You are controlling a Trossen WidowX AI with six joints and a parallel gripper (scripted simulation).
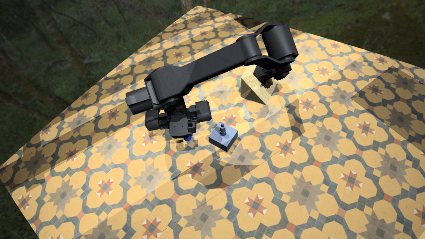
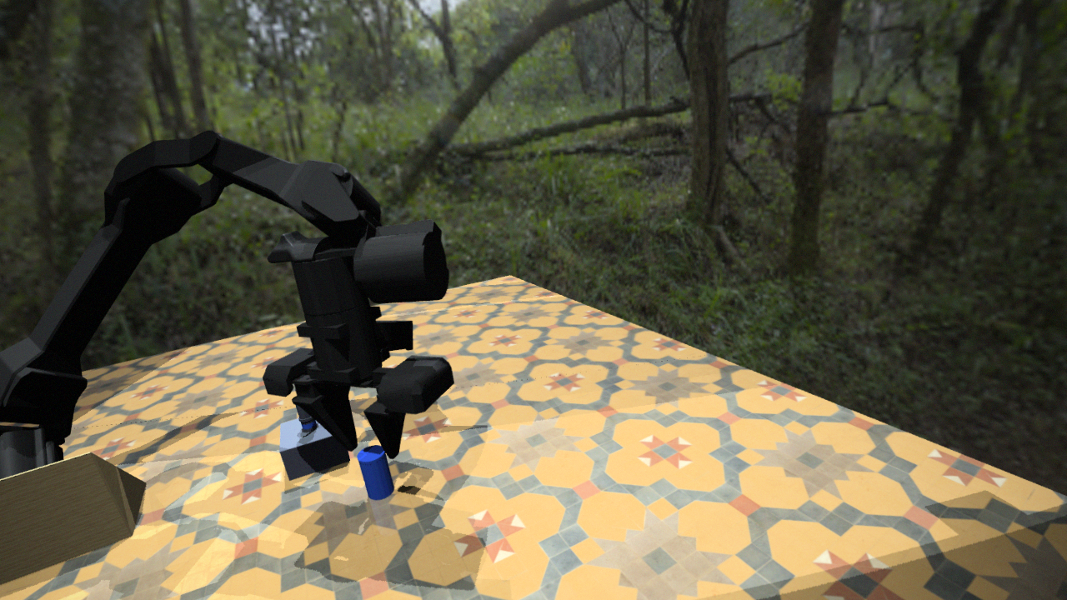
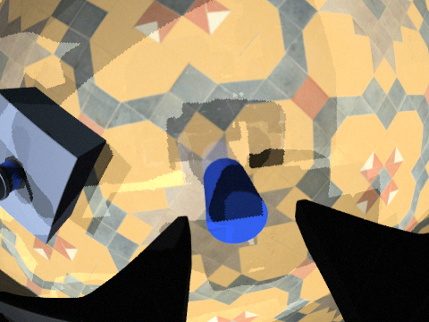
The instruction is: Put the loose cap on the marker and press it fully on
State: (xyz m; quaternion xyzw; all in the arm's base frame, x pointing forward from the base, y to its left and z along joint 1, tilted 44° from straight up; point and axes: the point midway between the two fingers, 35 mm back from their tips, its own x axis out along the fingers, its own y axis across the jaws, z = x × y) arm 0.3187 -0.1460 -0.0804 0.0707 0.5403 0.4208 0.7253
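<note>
The blue marker cap lies 20 mm below my gripper tip. Round my gripper tip: grey-blue holder block: 120 mm to the left, 40 mm behind, 30 mm below.
</note>
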